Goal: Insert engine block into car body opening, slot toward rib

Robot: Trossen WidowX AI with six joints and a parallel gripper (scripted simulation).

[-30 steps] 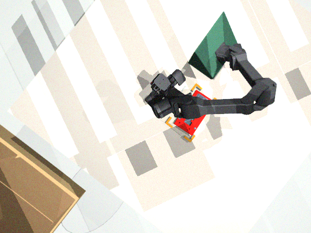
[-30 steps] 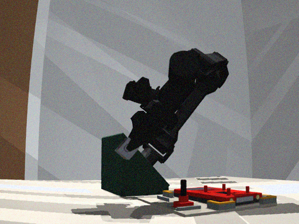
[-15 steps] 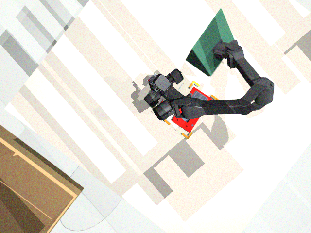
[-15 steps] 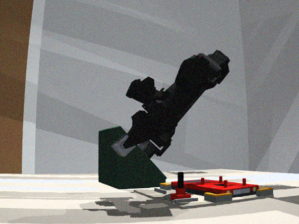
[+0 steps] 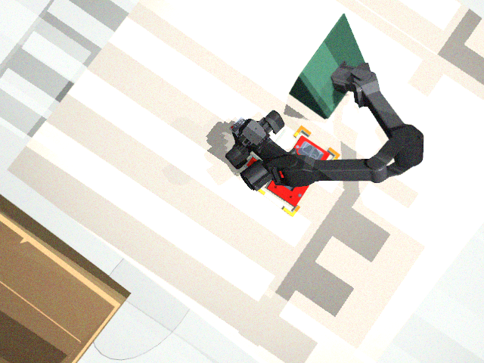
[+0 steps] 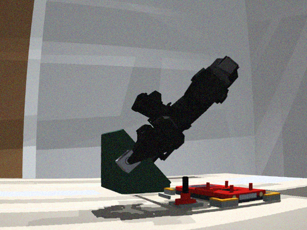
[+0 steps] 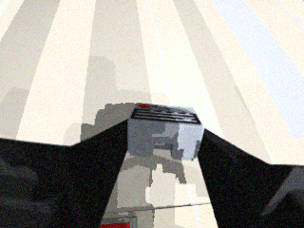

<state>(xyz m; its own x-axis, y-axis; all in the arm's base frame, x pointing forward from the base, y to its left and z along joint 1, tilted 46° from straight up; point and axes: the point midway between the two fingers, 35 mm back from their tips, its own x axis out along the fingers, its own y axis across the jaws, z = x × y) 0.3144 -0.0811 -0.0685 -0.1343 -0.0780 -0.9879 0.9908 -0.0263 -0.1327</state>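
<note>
My gripper tip is 5 cm short of the black peg, 10 cm to the right of it and 5 cm above it. The rest, counted from my gripper tip: engine block 1 cm to the left.
</note>
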